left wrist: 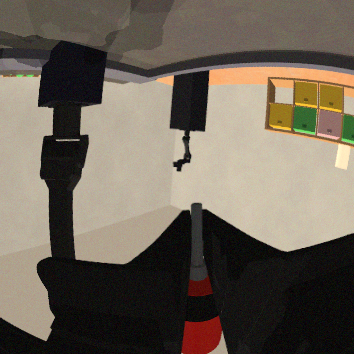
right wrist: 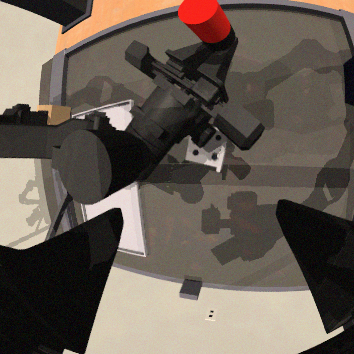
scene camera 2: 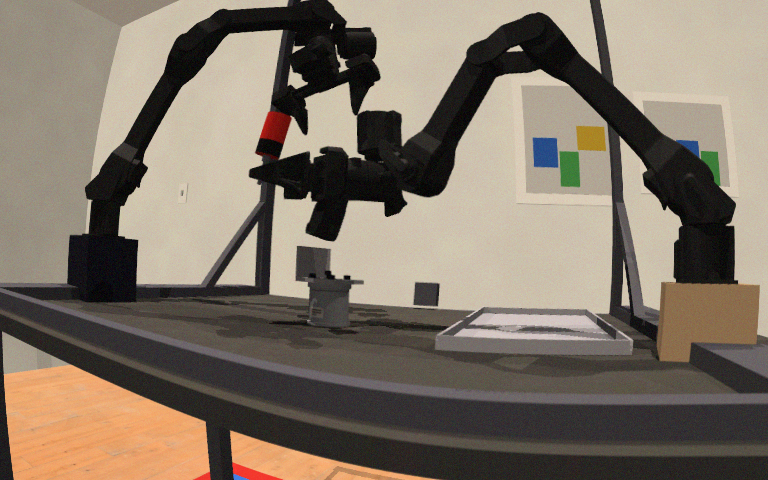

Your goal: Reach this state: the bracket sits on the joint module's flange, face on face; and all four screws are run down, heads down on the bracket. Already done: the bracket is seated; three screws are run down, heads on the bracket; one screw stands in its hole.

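Frame: origin at the left arm's base, x ahead, y left, z up, level; millimetres.
Seen in the pictures: left gripper, fingertip midpoint: (left wrist: 193,216) (right wrist: 233,36) (scene camera 2: 249,172); right gripper, fingertip midpoint: (right wrist: 202,212) (scene camera 2: 329,124); left arm's base, link origin: (right wrist: 41,120) (scene camera 2: 705,283); right arm's base, link origin: (left wrist: 67,104).
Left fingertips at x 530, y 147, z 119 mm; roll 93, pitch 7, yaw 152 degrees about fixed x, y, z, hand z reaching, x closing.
Offsets run from my left fingertips to a thing's top centre. Level surfaces: height alone.
The grey joint module {27 mm back, 141 mm right, 133 mm down} (scene camera 2: 328,305) stands upright on the table with the light bracket (scene camera 2: 355,281) (right wrist: 202,159) on its top. Several dark screw heads show on the bracket; the middle one {45 mm back, 124 mm right, 124 mm down} (scene camera 2: 328,275) looks taller in the scene view. The left arm hides part of the bracket in the right wrist view. My left gripper (scene camera 2: 254,172) (left wrist: 193,216) is shut on the screwdriver {14 mm back, 18 mm right, 83 mm up} (scene camera 2: 274,131) (left wrist: 200,337) (right wrist: 210,22), red handle up and slightly tilted, above and left of the module in the scene view. My right gripper (scene camera 2: 330,123) (right wrist: 202,212) is open and empty, higher up.
A white tray {290 mm back, 300 mm right, 180 mm down} (scene camera 2: 532,346) (right wrist: 132,225) lies right of the module in the scene view. A tan block {530 mm back, 147 mm right, 119 mm down} (scene camera 2: 702,316) stands under the left arm's base, and a dark block {310 mm ahead, 92 mm left, 90 mm down} (scene camera 2: 101,268) (left wrist: 72,75) under the right arm's. Dark frame posts rise behind the table {176 mm down} (scene camera 2: 396,384).
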